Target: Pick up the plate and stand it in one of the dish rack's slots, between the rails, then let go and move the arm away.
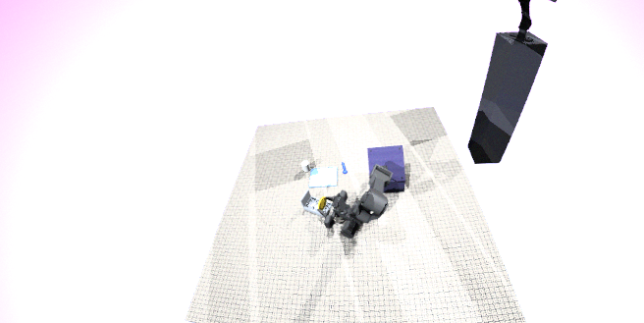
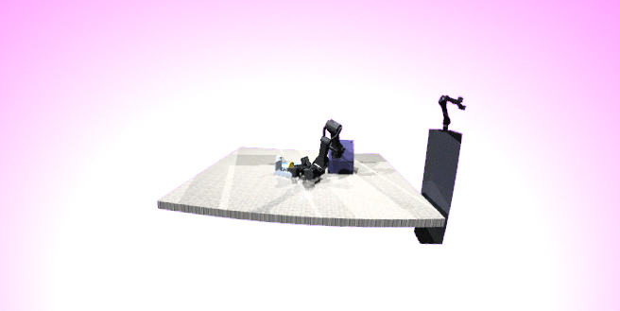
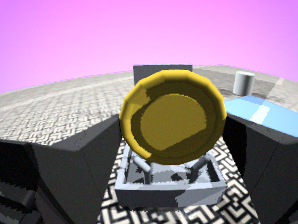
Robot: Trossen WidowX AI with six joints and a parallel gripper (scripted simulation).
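Right now my gripper tip is 1 cm past the yellow plate. Round my gripper tip: light blue mat: 20 cm to the right, 5 cm below, 2 cm ahead; then grey dish rack: 3 cm below, 2 cm ahead, 1 cm to the right; then blue spoon: 26 cm to the right, 9 cm behind, 5 cm below.
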